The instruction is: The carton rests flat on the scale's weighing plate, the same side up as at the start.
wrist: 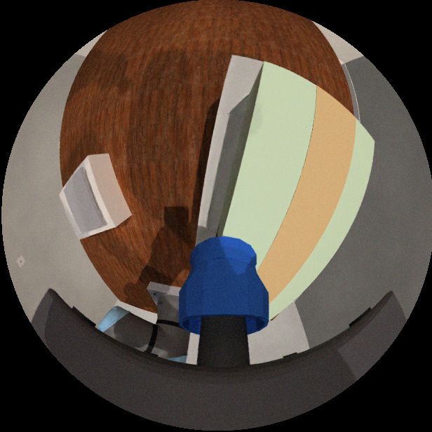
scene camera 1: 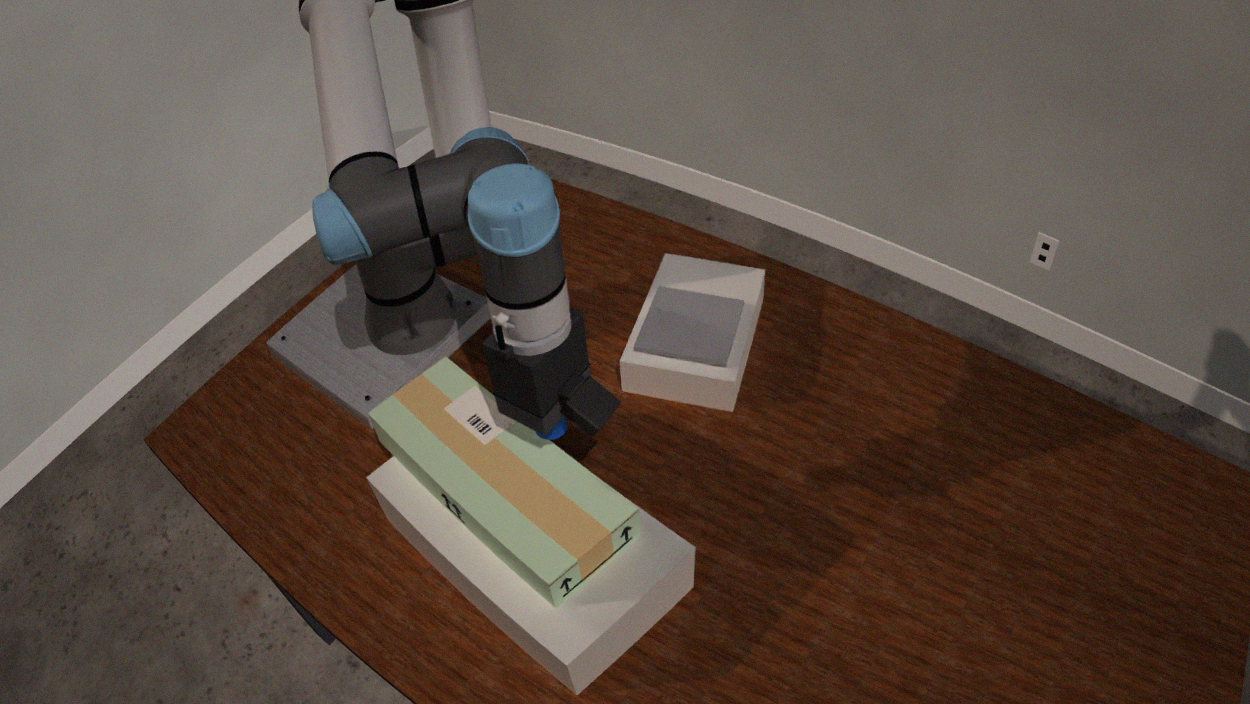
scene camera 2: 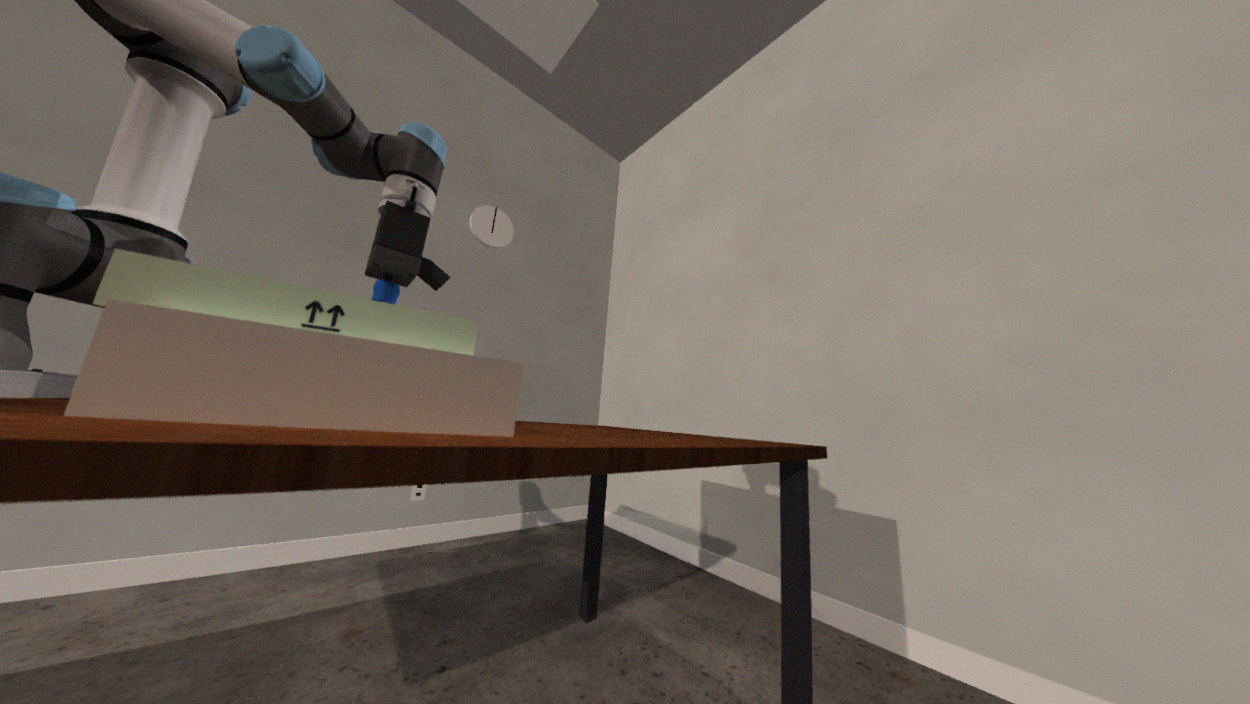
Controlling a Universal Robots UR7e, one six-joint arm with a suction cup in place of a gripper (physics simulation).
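Observation:
A pale green carton [scene camera 1: 554, 523] belongs to the scene, visible also in the wrist view [wrist: 302, 162] and in scene camera 2 [scene camera 2: 133, 277]. With it there is a white block [scene camera 2: 145, 362], which the wrist view shows too [wrist: 242, 71]. A scale [scene camera 1: 691, 341] appears in the wrist view as well [wrist: 92, 199], but scene camera 2 does not show the scale, hidden by the white block. The robot's suction cup [wrist: 223, 281] is visible too.

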